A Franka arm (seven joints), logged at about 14 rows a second.
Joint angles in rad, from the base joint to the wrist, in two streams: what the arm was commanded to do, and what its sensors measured. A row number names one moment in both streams.
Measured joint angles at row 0: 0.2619 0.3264 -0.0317 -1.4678 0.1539 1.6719 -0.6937
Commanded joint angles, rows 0 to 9: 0.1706 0.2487 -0.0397 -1.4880 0.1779 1.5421 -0.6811; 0.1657 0.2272 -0.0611 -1.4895 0.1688 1.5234 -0.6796; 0.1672 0.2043 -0.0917 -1.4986 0.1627 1.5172 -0.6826; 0.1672 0.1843 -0.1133 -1.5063 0.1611 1.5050 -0.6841; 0.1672 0.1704 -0.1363 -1.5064 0.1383 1.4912 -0.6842; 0.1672 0.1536 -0.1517 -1.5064 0.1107 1.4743 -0.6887; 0.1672 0.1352 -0.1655 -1.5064 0.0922 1.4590 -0.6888; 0.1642 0.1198 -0.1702 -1.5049 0.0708 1.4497 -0.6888; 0.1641 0.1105 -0.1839 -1.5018 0.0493 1.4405 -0.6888; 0.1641 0.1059 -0.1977 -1.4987 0.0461 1.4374 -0.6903
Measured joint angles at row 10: 0.1631 0.1517 -0.1761 -1.4726 0.0796 1.4553 -0.6939
